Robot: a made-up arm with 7 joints.
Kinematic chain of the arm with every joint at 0, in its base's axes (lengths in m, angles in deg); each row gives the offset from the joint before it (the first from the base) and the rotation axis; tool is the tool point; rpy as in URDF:
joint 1: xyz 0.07 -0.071 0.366 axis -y
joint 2: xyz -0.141 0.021 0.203 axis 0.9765 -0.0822 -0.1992
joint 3: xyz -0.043 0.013 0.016 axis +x
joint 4: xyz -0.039 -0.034 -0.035 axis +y
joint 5: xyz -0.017 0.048 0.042 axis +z
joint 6: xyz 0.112 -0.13 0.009 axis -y
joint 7: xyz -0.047 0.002 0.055 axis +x
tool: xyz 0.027 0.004 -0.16 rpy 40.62 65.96 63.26
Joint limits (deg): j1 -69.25..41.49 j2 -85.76..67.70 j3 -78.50..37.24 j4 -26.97..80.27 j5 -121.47..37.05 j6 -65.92..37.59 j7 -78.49..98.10
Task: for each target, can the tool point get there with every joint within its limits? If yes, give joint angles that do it. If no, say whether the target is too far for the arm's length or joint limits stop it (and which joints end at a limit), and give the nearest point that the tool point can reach.
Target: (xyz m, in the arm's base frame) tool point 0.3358 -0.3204 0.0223
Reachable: no: joint limits stop it (at a limit: joint 1, joint 2, joint 5, joint 6, joint 7) | nearest point 0.2584 -0.1887 0.3878 | short by 0.396 m
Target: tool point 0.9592 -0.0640 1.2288
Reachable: no: too far | nearest point 0.4280 -0.0537 0.8636 | short by 0.645 m
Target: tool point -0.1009 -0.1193 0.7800
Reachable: yes | joints -19.28 -23.69 -61.95 11.70 -53.04 -12.23 -1.83
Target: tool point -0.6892 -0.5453 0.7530
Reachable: no: too far | nearest point -0.4314 -0.2540 0.6216 | short by 0.411 m
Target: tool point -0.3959 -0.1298 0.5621
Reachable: yes | joints 7.16 -65.59 -63.25 -2.03 -108.43 -39.46 -31.04
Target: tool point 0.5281 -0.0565 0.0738
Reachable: no: joint limits stop it (at a limit: joint 1, joint 2, joint 5, joint 6, joint 7) | nearest point 0.3711 -0.0603 0.4063 | short by 0.368 m
